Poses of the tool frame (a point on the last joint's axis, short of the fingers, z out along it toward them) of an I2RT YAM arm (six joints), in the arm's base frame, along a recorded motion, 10 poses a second.
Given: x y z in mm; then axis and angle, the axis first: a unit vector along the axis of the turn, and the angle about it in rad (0 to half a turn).
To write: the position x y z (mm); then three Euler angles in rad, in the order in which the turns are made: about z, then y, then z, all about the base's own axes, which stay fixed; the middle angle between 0 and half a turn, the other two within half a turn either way. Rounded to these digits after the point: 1 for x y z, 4 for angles.
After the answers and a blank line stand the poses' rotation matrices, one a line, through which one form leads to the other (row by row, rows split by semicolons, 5 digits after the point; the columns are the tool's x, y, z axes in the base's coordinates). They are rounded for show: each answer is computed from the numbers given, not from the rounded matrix.
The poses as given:
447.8 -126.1 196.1 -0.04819 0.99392 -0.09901 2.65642
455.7 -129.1 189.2 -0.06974 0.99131 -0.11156 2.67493
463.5 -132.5 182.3 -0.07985 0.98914 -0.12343 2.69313
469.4 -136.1 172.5 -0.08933 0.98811 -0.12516 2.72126
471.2 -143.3 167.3 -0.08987 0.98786 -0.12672 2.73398
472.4 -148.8 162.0 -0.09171 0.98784 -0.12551 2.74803
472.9 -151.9 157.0 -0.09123 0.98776 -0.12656 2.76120
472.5 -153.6 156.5 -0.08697 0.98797 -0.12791 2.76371
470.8 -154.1 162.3 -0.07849 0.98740 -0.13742 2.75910
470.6 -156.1 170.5 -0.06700 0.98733 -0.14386 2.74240
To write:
447.8 -126.1 196.1 -0.4290 2.6182 -0.3322
455.7 -129.1 189.2 -0.5091 2.6250 -0.3686
463.5 -132.5 182.3 -0.5766 2.6304 -0.4155
469.4 -136.1 172.5 -0.6208 2.6530 -0.4404
471.2 -143.3 167.3 -0.6407 2.6622 -0.4593
472.4 -148.8 162.0 -0.6544 2.6753 -0.4693
472.9 -151.9 157.0 -0.6736 2.6852 -0.4894
472.5 -153.6 156.5 -0.6774 2.6857 -0.5017
470.8 -154.1 162.3 -0.6966 2.6711 -0.5379
470.6 -156.1 170.5 -0.6859 2.6501 -0.5504

-0.88022 -0.04409 0.47252; -0.13644 0.97715 -0.16298; -0.45453 -0.20793 -0.86612
-0.88387 -0.08068 0.46073; -0.18107 0.96723 -0.17798; -0.43127 -0.24073 -0.86951
-0.88899 -0.09664 0.44761; -0.20367 0.95892 -0.19748; -0.41013 -0.26673 -0.87215
-0.89769 -0.11778 0.42460; -0.21992 0.95477 -0.20012; -0.38182 -0.27303 -0.88299
-0.90258 -0.12005 0.41345; -0.22052 0.95371 -0.20448; -0.36976 -0.27573 -0.88727
-0.90737 -0.12613 0.40096; -0.22240 0.95352 -0.20332; -0.35668 -0.27366 -0.89325
-0.91247 -0.12679 0.38901; -0.22077 0.95306 -0.20721; -0.34447 -0.27496 -0.89763
-0.91485 -0.11859 0.38598; -0.21298 0.95384 -0.21174; -0.34305 -0.27591 -0.89788
-0.91586 -0.09811 0.38932; -0.20069 0.95172 -0.23228; -0.34774 -0.29087 -0.89133
-0.91275 -0.07119 0.40227; -0.18302 0.95161 -0.24686; -0.36523 -0.29895 -0.88161

